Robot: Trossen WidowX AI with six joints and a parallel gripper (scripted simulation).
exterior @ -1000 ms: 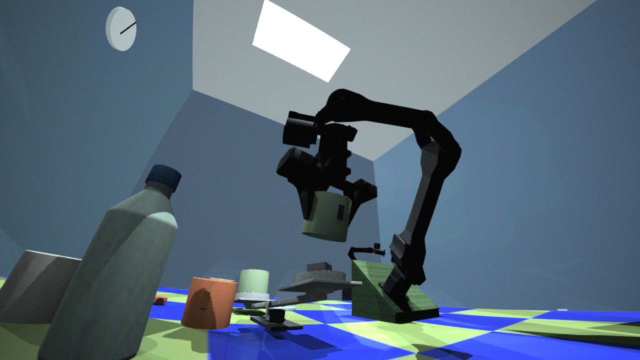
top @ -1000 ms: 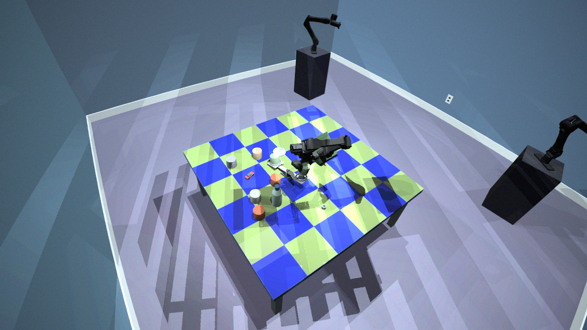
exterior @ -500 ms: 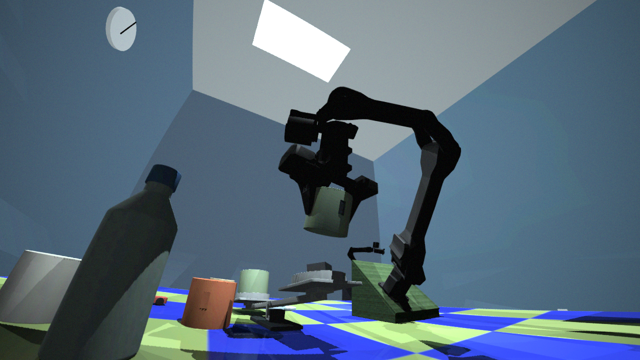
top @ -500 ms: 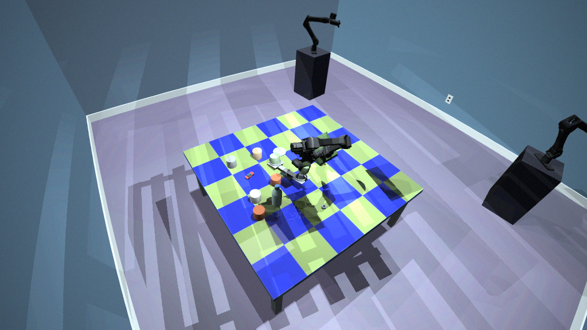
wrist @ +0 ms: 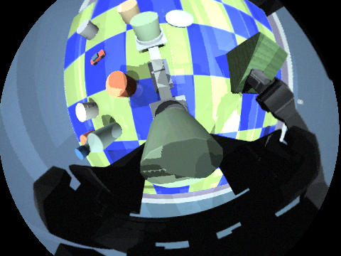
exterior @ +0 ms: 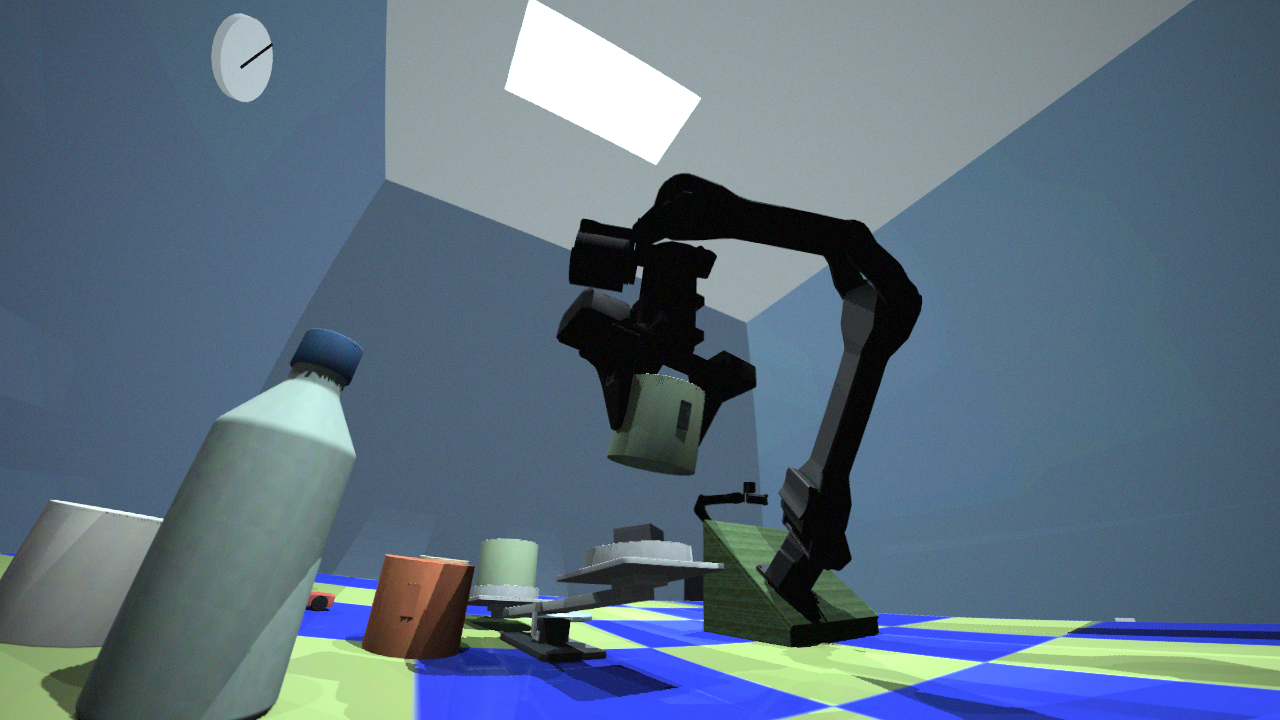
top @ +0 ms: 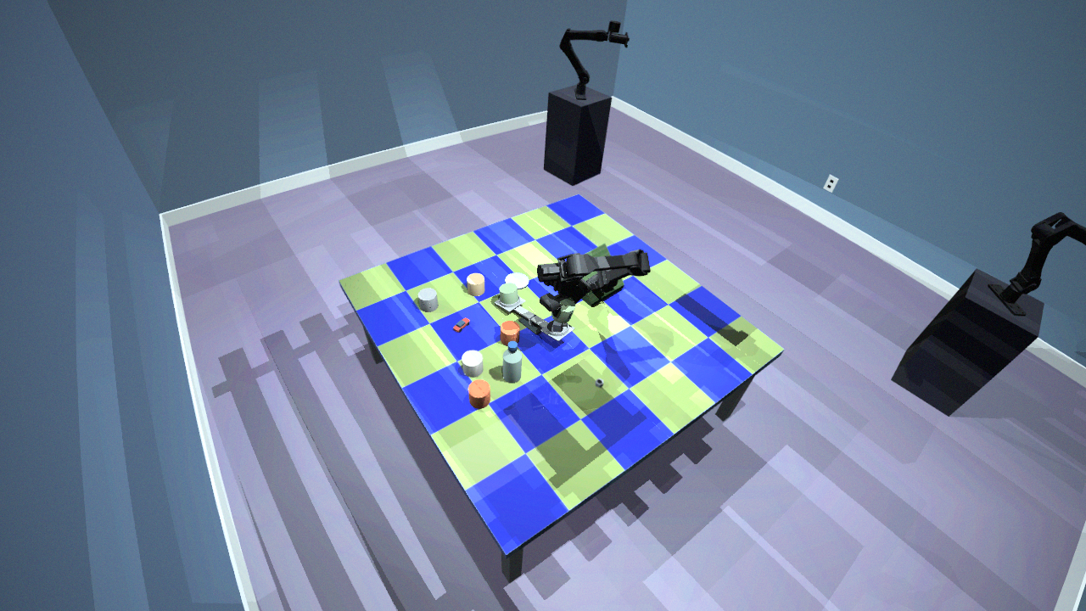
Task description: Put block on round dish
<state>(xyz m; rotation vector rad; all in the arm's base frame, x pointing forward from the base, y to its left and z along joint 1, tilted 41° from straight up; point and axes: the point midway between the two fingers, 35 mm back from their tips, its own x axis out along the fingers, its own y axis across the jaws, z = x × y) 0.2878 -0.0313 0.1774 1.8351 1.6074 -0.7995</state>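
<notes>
Right now my gripper tip is 2 cm to the right of the grey-green cup and 1 cm below it. From my gripper tip the other things lie so: nut (2 cm ahead, 22 cm to the left, 16 cm below); grey block (1 cm to the right, 8 cm below); white cylinder (30 cm ahead, 12 cm to the right, 13 cm below).
</notes>
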